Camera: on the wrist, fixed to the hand. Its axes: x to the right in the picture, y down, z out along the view.
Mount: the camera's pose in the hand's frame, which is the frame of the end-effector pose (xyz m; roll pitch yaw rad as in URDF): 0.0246 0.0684 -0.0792 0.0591 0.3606 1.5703
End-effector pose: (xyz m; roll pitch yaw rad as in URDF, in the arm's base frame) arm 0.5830 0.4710 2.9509 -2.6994 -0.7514 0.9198
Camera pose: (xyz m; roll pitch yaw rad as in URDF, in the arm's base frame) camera 0.6525 0.4043 2.9986 -2.3292 0.0593 -0.5949
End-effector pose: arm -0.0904 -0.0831 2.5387 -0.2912 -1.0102 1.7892
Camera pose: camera -0.1525 -0.0006 2.5088 -1.0487 0.3280 2.7860
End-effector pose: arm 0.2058 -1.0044 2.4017 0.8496 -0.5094 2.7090
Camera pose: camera 0.1420 -1.0902 2.4129 -0.5047 -0.4228 -1.7499
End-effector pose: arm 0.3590 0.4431 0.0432 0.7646 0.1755 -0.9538
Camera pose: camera 0.4570 0.4850 0.0292 0.2500 -0.3974 0.5420
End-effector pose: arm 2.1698 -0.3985 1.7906 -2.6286 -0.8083 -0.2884
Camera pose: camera 2.1335 -0.4904 1.8329 -2.2682 0.1047 -1.7483
